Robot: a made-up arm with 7 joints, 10 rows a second.
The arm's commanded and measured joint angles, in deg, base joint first. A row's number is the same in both.
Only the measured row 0 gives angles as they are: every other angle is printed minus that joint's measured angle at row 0.
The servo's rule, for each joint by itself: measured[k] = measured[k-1] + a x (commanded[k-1-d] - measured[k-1]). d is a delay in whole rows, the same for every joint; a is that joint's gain. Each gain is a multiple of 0.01, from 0.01 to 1. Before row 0 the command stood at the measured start. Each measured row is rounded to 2 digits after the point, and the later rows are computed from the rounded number. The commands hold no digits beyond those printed.
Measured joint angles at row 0:
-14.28, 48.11, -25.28, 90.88, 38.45, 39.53, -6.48
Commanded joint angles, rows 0 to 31:
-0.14, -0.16, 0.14, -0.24, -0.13, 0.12, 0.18
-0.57, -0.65, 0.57, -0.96, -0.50, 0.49, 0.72
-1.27, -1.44, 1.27, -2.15, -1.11, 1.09, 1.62
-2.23, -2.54, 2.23, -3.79, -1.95, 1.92, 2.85
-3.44, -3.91, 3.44, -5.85, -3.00, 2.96, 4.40
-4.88, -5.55, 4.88, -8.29, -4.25, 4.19, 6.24
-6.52, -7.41, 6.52, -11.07, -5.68, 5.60, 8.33
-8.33, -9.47, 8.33, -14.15, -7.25, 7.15, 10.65
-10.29, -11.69, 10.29, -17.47, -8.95, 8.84, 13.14
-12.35, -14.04, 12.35, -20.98, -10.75, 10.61, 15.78
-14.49, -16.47, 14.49, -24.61, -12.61, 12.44, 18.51
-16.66, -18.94, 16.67, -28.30, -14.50, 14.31, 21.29
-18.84, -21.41, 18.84, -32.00, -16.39, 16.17, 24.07
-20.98, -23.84, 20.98, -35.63, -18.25, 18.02, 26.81
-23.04, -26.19, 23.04, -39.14, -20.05, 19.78, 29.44
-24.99, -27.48, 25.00, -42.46, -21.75, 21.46, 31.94
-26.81, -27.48, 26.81, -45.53, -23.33, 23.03, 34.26
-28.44, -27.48, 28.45, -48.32, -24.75, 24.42, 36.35
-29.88, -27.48, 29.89, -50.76, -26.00, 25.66, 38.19
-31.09, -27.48, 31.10, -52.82, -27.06, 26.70, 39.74
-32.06, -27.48, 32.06, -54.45, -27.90, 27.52, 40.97
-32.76, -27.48, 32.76, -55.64, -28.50, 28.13, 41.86
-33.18, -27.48, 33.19, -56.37, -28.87, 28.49, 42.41
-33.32, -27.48, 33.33, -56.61, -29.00, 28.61, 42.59
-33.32, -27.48, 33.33, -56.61, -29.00, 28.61, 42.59
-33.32, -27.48, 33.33, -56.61, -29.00, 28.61, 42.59
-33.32, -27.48, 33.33, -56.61, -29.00, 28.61, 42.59
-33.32, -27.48, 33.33, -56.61, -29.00, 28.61, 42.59
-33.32, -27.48, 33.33, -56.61, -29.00, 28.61, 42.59
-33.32, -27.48, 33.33, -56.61, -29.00, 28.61, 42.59
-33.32, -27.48, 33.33, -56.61, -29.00, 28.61, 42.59
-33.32, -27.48, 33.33, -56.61, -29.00, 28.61, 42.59
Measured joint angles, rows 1 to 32:
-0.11, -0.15, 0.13, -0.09, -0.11, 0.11, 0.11
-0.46, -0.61, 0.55, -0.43, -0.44, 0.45, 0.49
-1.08, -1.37, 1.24, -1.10, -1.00, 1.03, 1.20
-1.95, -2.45, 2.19, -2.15, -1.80, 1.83, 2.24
-3.08, -3.79, 3.39, -3.59, -2.81, 2.85, 3.60
-4.45, -5.41, 4.82, -5.42, -4.02, 4.06, 5.26
-6.02, -7.25, 6.45, -7.62, -5.41, 5.45, 7.19
-7.78, -9.29, 8.25, -10.17, -6.96, 6.98, 9.37
-9.69, -11.50, 10.21, -13.02, -8.63, 8.65, 11.75
-11.71, -13.84, 12.26, -16.12, -10.41, 10.41, 14.29
-13.82, -16.26, 14.40, -19.43, -12.26, 12.24, 16.95
-15.98, -18.73, 16.58, -22.89, -14.14, 14.10, 19.68
-18.15, -21.20, 18.75, -26.44, -16.03, 15.96, 22.45
-20.30, -23.63, 20.89, -30.02, -17.89, 17.81, 25.20
-22.38, -25.99, 22.95, -33.58, -19.70, 19.58, 27.87
-24.36, -27.36, 24.92, -37.04, -21.42, 21.27, 30.43
-26.22, -27.47, 26.73, -40.35, -23.02, 22.85, 32.84
-27.91, -27.48, 28.38, -43.46, -24.47, 24.26, 35.05
-29.41, -27.48, 29.83, -46.31, -25.76, 25.52, 37.03
-30.69, -27.48, 31.05, -48.85, -26.85, 26.58, 38.74
-31.73, -27.48, 32.02, -51.03, -27.73, 27.43, 40.14
-32.51, -27.48, 32.73, -52.83, -28.38, 28.06, 41.22
-33.02, -27.48, 33.17, -54.21, -28.79, 28.45, 41.97
-33.25, -27.48, 33.32, -55.15, -28.97, 28.59, 42.36
-33.30, -27.48, 33.33, -55.72, -29.00, 28.61, 42.50
-33.32, -27.48, 33.33, -56.07, -29.00, 28.61, 42.56
-33.32, -27.48, 33.33, -56.28, -29.00, 28.61, 42.58
-33.32, -27.48, 33.33, -56.41, -29.00, 28.61, 42.59
-33.32, -27.48, 33.33, -56.49, -29.00, 28.61, 42.59
-33.32, -27.48, 33.33, -56.54, -29.00, 28.61, 42.59
-33.32, -27.48, 33.33, -56.57, -29.00, 28.61, 42.59
-33.32, -27.48, 33.33, -56.59, -29.00, 28.61, 42.59
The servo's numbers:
d 0
a 0.76 0.92 0.96 0.39 0.84 0.90 0.63

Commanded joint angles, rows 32 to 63:
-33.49, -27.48, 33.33, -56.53, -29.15, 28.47, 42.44
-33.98, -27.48, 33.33, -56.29, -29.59, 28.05, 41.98
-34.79, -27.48, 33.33, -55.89, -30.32, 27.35, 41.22
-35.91, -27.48, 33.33, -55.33, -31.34, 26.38, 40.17
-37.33, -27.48, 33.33, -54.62, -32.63, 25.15, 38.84
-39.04, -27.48, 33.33, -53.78, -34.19, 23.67, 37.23
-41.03, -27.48, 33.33, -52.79, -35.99, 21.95, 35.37
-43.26, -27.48, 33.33, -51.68, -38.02, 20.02, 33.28
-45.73, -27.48, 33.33, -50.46, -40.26, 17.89, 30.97
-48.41, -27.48, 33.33, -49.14, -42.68, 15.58, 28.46
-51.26, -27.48, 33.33, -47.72, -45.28, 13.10, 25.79
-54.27, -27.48, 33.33, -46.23, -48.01, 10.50, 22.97
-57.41, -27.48, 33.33, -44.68, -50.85, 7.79, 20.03
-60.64, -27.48, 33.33, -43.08, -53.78, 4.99, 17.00
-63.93, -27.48, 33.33, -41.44, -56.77, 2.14, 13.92
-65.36, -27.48, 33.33, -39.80, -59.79, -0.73, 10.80
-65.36, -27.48, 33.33, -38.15, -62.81, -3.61, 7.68
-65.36, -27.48, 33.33, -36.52, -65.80, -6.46, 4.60
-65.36, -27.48, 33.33, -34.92, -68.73, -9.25, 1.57
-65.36, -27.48, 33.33, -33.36, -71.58, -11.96, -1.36
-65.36, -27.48, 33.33, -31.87, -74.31, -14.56, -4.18
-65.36, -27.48, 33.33, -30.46, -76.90, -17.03, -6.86
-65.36, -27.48, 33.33, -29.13, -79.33, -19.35, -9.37
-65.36, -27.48, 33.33, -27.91, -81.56, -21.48, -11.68
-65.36, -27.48, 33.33, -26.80, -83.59, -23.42, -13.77
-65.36, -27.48, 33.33, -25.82, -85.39, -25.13, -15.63
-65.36, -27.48, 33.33, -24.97, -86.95, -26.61, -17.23
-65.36, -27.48, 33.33, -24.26, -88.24, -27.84, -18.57
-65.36, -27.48, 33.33, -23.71, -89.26, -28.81, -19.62
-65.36, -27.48, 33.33, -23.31, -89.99, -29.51, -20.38
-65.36, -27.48, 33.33, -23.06, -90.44, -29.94, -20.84
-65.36, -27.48, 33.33, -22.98, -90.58, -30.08, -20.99
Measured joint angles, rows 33 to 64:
-33.45, -27.48, 33.33, -56.57, -29.13, 28.48, 42.50
-33.85, -27.48, 33.33, -56.46, -29.52, 28.09, 42.17
-34.56, -27.48, 33.33, -56.24, -30.19, 27.42, 41.57
-35.59, -27.48, 33.33, -55.89, -31.16, 26.48, 40.69
-36.91, -27.48, 33.33, -55.39, -32.39, 25.28, 39.52
-38.53, -27.48, 33.33, -54.76, -33.90, 23.83, 38.08
-40.43, -27.48, 33.33, -53.99, -35.66, 22.14, 36.37
-42.58, -27.48, 33.33, -53.09, -37.64, 20.23, 34.42
-44.97, -27.48, 33.33, -52.06, -39.84, 18.12, 32.25
-47.58, -27.48, 33.33, -50.92, -42.23, 15.83, 29.86
-50.38, -27.48, 33.33, -49.67, -44.79, 13.37, 27.30
-53.34, -27.48, 33.33, -48.33, -47.49, 10.79, 24.57
-56.43, -27.48, 33.33, -46.91, -50.31, 8.09, 21.71
-59.63, -27.48, 33.33, -45.42, -53.22, 5.30, 18.74
-62.90, -27.48, 33.33, -43.87, -56.20, 2.46, 15.70
-64.77, -27.48, 33.33, -42.28, -59.22, -0.41, 12.61
-65.22, -27.48, 33.33, -40.67, -62.24, -3.29, 9.50
-65.33, -27.48, 33.33, -39.05, -65.23, -6.14, 6.41
-65.35, -27.48, 33.33, -37.44, -68.17, -8.94, 3.36
-65.36, -27.48, 33.33, -35.85, -71.03, -11.66, 0.39
-65.36, -27.48, 33.33, -34.30, -73.79, -14.27, -2.49
-65.36, -27.48, 33.33, -32.80, -76.40, -16.75, -5.24
-65.36, -27.48, 33.33, -31.37, -78.86, -19.09, -7.84
-65.36, -27.48, 33.33, -30.02, -81.13, -21.24, -10.26
-65.36, -27.48, 33.33, -28.76, -83.20, -23.20, -12.47
-65.36, -27.48, 33.33, -27.61, -85.04, -24.94, -14.46
-65.36, -27.48, 33.33, -26.58, -86.64, -26.44, -16.21
-65.36, -27.48, 33.33, -25.68, -87.98, -27.70, -17.70
-65.36, -27.48, 33.33, -24.91, -89.06, -28.70, -18.91
-65.36, -27.48, 33.33, -24.29, -89.84, -29.43, -19.84
-65.36, -27.48, 33.33, -23.81, -90.34, -29.89, -20.47
-65.36, -27.48, 33.33, -23.49, -90.54, -30.06, -20.80

